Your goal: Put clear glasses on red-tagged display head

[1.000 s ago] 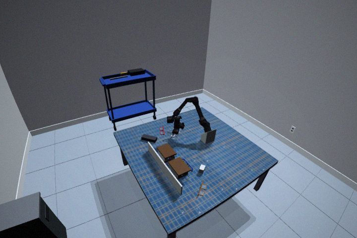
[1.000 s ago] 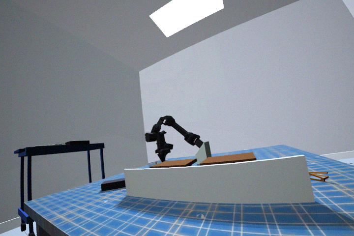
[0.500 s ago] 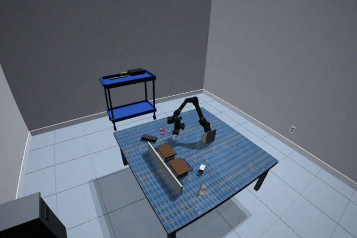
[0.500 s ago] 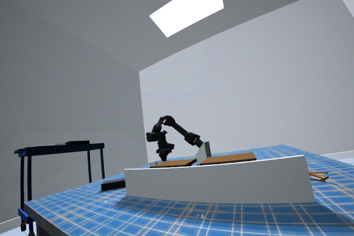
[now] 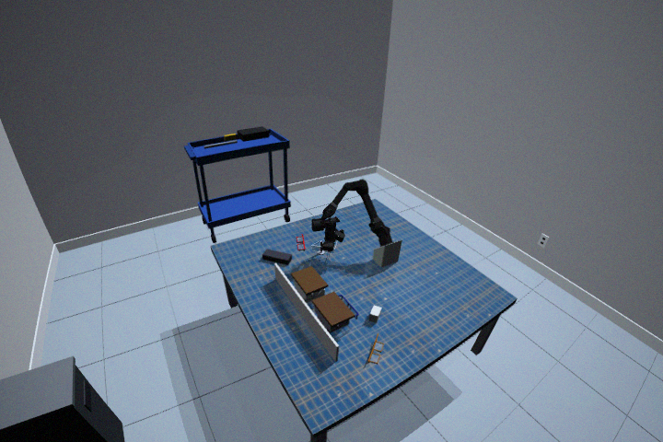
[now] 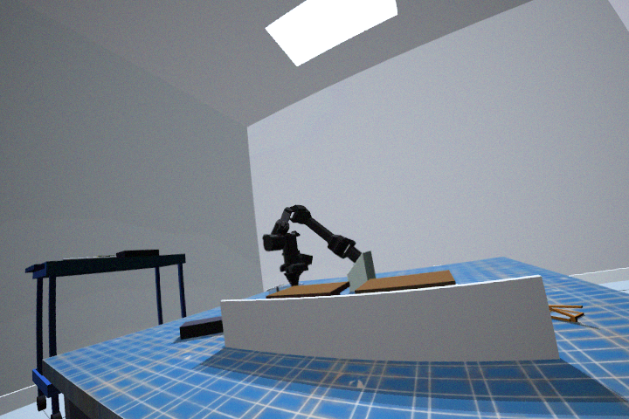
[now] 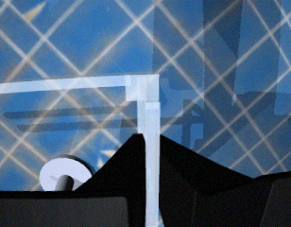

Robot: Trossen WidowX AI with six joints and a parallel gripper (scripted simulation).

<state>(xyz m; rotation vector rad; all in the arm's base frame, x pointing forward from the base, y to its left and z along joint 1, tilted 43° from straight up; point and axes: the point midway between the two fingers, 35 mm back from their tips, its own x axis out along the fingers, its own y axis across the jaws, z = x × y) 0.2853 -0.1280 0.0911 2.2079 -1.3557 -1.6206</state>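
The small post lies 10 mm ahead of my gripper tip, 80 mm to the right of it and 40 mm below it. The rest, counted from my gripper tip: black case (280 mm ahead, 120 mm to the right, 40 mm below); long white panel (310 mm ahead, 330 mm to the left, 10 mm below); white cube (490 mm to the left, 40 mm below).
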